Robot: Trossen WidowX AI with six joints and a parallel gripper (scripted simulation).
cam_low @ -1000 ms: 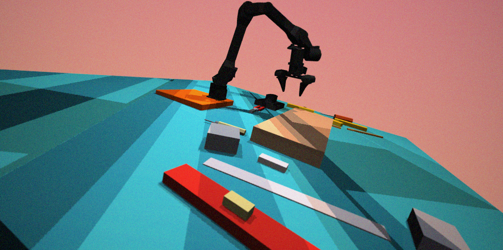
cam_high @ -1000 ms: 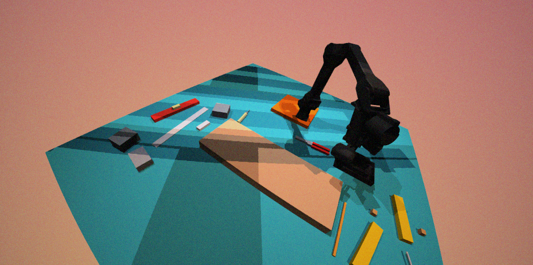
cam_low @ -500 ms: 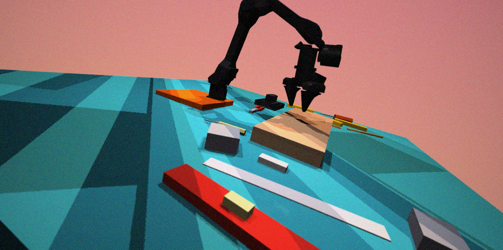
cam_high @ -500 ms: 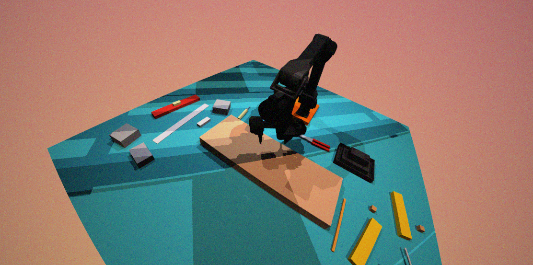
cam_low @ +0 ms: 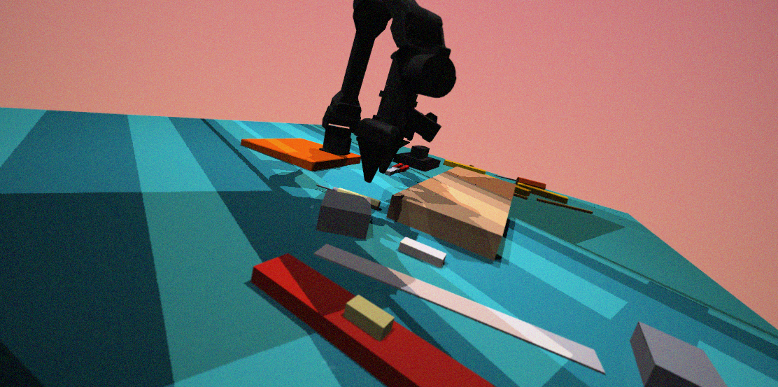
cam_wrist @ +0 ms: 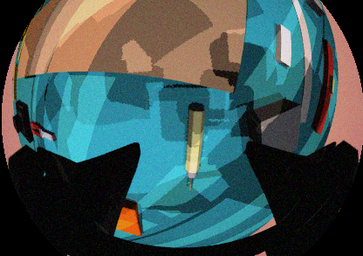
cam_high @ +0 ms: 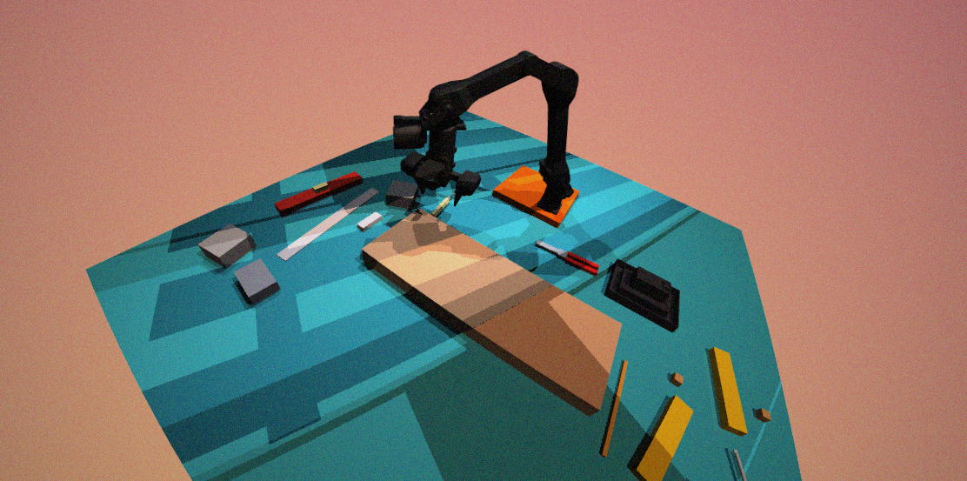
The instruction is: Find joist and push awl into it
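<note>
Now: the awl 5 cm below my gripper tip, 5 cm behind it and 1 cm to the right of it. Round my gripper tip: ruler: 19 cm to the right, 17 cm ahead, 5 cm below; white block: 13 cm ahead, 11 cm to the right, 5 cm below; red level: 30 cm to the right, 13 cm ahead, 4 cm below.
</note>
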